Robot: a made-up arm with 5 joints. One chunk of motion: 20 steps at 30 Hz.
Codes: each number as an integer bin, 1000 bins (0 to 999) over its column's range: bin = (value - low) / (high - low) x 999, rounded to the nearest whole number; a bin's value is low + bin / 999 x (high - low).
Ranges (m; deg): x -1..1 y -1..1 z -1..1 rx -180..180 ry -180..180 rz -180..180
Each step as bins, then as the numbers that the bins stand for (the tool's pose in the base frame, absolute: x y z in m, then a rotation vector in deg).
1 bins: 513 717 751 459 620 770
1 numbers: 0.0270 0.4354 0.5035 -14.59 43.42 97.48
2 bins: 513 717 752 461 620 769
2 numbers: 0.0270 0.4354 0.5055 -13.87 43.42 97.12
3 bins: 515 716 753 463 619 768
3 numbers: 0.0310 0.4334 0.5075 -13.15 43.06 96.76
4 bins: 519 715 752 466 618 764
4 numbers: 0.0390 0.4314 0.5055 -12.07 42.70 95.32
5 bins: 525 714 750 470 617 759
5 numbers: 0.0511 0.4294 0.5015 -10.63 42.34 93.51
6 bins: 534 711 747 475 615 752
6 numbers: 0.0691 0.4234 0.4955 -8.83 41.62 90.99
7 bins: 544 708 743 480 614 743
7 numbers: 0.0891 0.4174 0.4875 -7.03 41.26 87.75
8 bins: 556 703 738 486 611 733
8 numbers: 0.1131 0.4074 0.4775 -4.86 40.18 84.14
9 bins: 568 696 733 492 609 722
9 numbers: 0.1371 0.3934 0.4675 -2.70 39.46 80.18
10 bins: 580 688 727 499 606 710
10 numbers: 0.1612 0.3774 0.4555 -0.18 38.38 75.86
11 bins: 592 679 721 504 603 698
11 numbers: 0.1852 0.3594 0.4434 1.62 37.30 71.53
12 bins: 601 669 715 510 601 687
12 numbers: 0.2032 0.3393 0.4314 3.78 36.58 67.57
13 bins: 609 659 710 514 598 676
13 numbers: 0.2192 0.3193 0.4214 5.23 35.50 63.60
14 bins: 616 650 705 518 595 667
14 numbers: 0.2332 0.3013 0.4114 6.67 34.41 60.36
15 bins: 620 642 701 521 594 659
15 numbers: 0.2412 0.2853 0.4034 7.75 34.05 57.48
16 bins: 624 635 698 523 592 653
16 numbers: 0.2492 0.2713 0.3974 8.47 33.33 55.32
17 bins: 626 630 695 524 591 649
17 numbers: 0.2533 0.2613 0.3914 8.83 32.97 53.87
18 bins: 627 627 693 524 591 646
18 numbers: 0.2553 0.2553 0.3874 8.83 32.97 52.79
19 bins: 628 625 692 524 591 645
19 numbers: 0.2573 0.2513 0.3854 8.83 32.97 52.43
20 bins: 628 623 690 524 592 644
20 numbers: 0.2573 0.2472 0.3814 8.83 33.33 52.07
